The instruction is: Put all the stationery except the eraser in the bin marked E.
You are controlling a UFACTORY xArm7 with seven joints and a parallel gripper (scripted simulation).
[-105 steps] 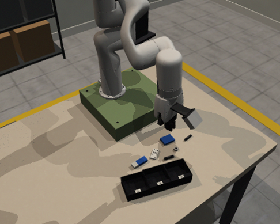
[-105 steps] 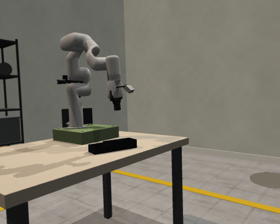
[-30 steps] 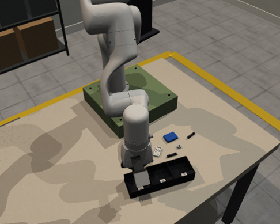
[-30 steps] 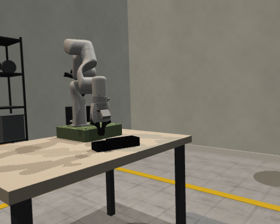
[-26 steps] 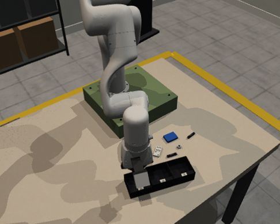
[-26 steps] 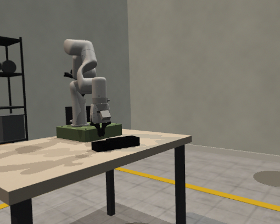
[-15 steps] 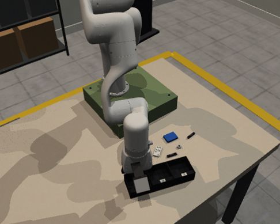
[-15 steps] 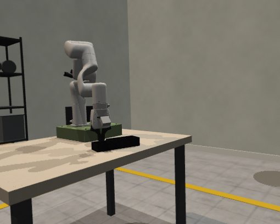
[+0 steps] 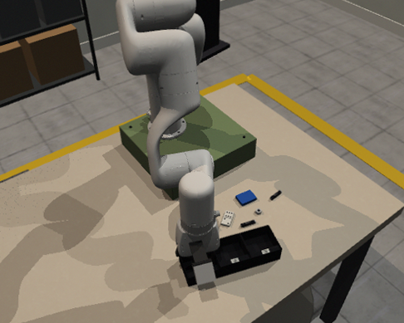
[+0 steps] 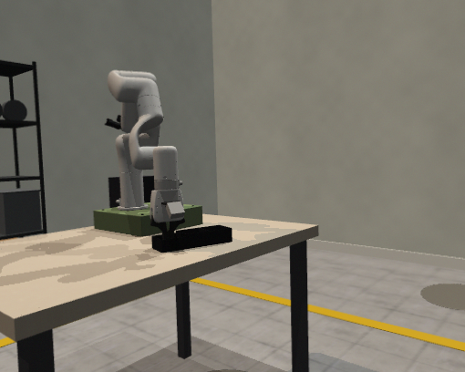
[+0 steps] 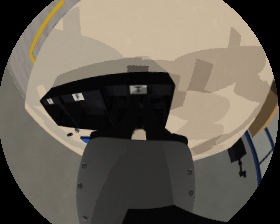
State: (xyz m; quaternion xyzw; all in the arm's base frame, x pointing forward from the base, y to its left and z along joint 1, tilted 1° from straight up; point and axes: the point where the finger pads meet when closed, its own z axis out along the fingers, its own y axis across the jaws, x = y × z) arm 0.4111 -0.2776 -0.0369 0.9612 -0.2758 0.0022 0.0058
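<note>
Right now my hand is 40 mm short of the black bin, 70 mm to the right of it and 10 mm above it. Round my hand: white eraser 70 mm behind, 90 mm to the left, 30 mm below; then grey nut 250 mm to the left, 30 mm below; then white domino 50 mm behind, 170 mm to the left, 30 mm below.
</note>
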